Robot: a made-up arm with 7 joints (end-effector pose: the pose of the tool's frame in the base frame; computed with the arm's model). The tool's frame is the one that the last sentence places.
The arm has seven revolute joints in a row. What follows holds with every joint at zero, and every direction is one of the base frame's. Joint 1 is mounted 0.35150 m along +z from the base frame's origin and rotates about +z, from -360.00 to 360.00 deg. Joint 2 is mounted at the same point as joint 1 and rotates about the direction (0, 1, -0.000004), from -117.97 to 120.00 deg. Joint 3 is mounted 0.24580 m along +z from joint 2 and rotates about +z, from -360.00 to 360.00 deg. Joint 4 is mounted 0.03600 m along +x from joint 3 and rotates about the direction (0, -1, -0.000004), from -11.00 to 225.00 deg. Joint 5 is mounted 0.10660 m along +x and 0.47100 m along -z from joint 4 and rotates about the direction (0, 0.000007, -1), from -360.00 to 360.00 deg. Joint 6 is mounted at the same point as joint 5 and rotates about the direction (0, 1, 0.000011), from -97.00 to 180.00 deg. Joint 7 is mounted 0.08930 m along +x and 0.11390 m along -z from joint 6 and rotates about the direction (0, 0.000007, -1), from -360.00 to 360.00 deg. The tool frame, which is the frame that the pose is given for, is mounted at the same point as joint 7; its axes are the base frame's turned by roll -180.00, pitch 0.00 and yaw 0.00 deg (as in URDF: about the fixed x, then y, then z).
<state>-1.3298 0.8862 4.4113 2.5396 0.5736 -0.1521 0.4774</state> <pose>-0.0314 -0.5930 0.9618 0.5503 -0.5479 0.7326</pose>
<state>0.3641 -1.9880 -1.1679 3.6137 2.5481 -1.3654 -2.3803</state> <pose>-0.5110 -0.0793 -0.0092 1.4511 1.7570 -1.1560</pose>
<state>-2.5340 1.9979 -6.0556 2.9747 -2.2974 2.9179 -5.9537</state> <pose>-0.5629 -0.2699 0.1355 0.8288 1.0712 2.8267</pose>
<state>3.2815 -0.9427 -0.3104 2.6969 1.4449 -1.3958 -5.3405</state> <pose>0.4775 0.2195 0.7853 0.0398 2.1828 1.8386</pose>
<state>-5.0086 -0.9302 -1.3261 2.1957 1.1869 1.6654 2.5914</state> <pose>0.2811 -0.4666 0.8944 -0.5793 0.9682 1.5162</pose>
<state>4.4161 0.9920 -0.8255 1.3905 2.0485 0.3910 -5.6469</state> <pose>-0.6023 -0.2502 0.1248 -1.9710 -1.9437 1.0370</pose>
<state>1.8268 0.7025 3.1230 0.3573 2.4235 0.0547 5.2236</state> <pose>0.0443 -0.4057 0.3118 -0.6024 2.5573 -1.6114</pose>
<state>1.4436 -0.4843 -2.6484 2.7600 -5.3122 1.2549 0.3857</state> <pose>0.0873 -0.5235 1.0077 -1.3810 1.2805 -1.7124</pose>
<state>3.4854 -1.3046 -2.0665 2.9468 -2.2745 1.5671 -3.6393</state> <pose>0.7931 0.2102 0.5113 -1.0563 2.1963 -1.7299</pose>
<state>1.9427 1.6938 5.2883 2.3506 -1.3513 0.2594 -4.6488</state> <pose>0.0091 0.7744 0.0061 -1.2697 -2.1175 -1.8857</pose>
